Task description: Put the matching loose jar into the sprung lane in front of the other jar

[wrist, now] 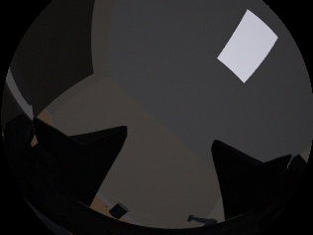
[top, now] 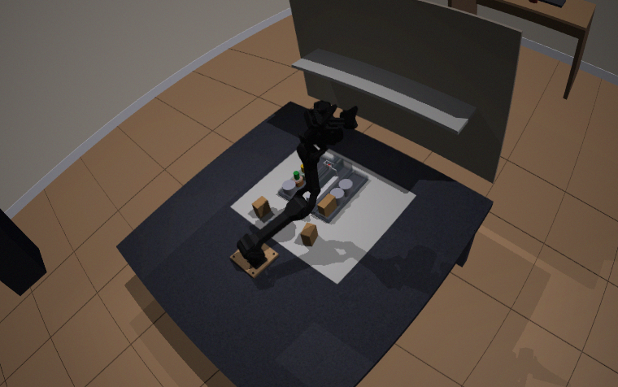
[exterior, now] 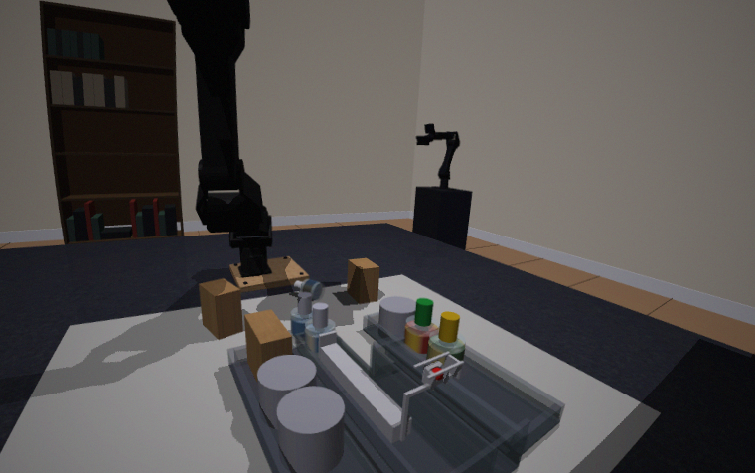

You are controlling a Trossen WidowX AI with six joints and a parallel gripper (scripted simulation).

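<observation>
Now: gripper tip 1 cm past the brown box, 16 cm to the right of it and 59 cm above it. From my gripper tip the other things lie so: small jar: 23 cm behind, 28 cm to the left, 61 cm below; red mark: 14 cm ahead, 30 cm to the left, 55 cm below.
</observation>
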